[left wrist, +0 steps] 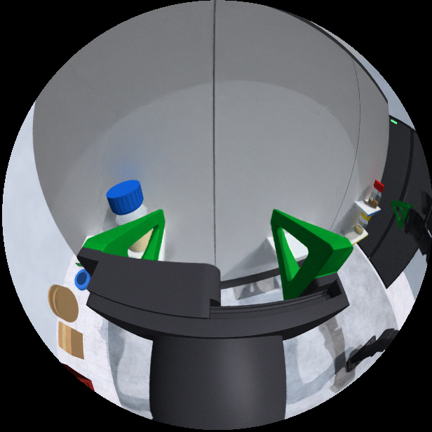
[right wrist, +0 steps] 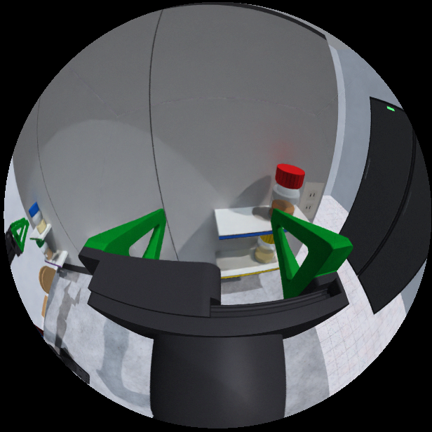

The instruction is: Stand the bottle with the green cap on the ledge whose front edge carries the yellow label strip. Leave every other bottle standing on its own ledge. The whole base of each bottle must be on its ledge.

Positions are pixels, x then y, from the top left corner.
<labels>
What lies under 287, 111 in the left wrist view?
A grey panel.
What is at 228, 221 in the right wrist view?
A blue-strip ledge.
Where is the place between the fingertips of my right gripper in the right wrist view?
218, 214
</labels>
